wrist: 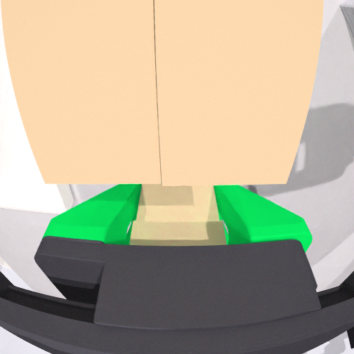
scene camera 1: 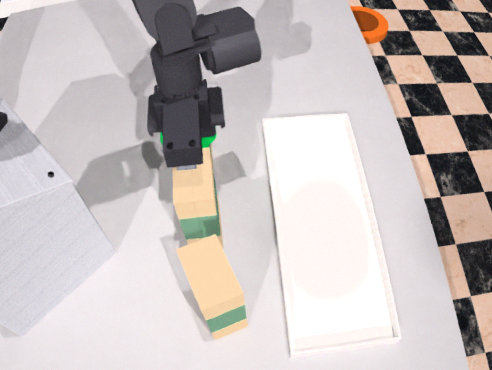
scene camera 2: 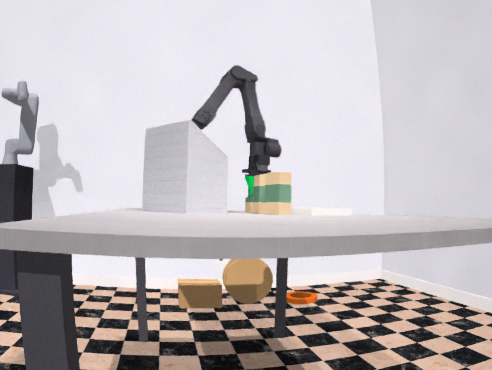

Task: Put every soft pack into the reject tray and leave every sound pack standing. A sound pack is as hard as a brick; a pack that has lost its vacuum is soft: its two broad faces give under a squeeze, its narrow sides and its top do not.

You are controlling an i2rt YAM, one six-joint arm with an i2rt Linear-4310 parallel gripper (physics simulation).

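Places are measured from the arm's base along level axes (x ahead, y left, z up), in centimetres.
Where they show: arm's base, origin of its link: (scene camera 2: 186,142).
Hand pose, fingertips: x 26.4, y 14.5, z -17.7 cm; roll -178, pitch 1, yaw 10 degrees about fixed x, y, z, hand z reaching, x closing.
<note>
Each offset is from my fingertips to the top centre of the thing.
My gripper (scene camera 1: 187,143) (wrist: 176,174) points down, its green fingers shut on the two sides of the rear pack (wrist: 177,233), a beige pack standing at the back of the row. Its top shows between the fingers in the wrist view; the arm hides most of it in scene camera 1. A middle pack @(dx +3.2, dy -8.9, dz +7.0 cm) (scene camera 1: 194,186) (wrist: 220,90), beige with a green band, stands right in front of the gripper. A front pack @(dx +5.5, dy -22.0, dz +7.1 cm) (scene camera 1: 212,272) (scene camera 2: 278,194) stands turned at an angle in front of that. The white reject tray @(dx +20.1, dy -7.8, dz -4.8 cm) (scene camera 1: 320,150) (scene camera 2: 330,211) lies to the right of the row in scene camera 1.
A large grey block (scene camera 1: 55,245) (scene camera 2: 167,172) with a sloping top stands left of the packs. The table edge runs beyond the tray. An orange ring (scene camera 1: 378,37) (scene camera 2: 301,302) lies on the floor. Another arm (scene camera 2: 28,125) stands on a dark pedestal at the far left.
</note>
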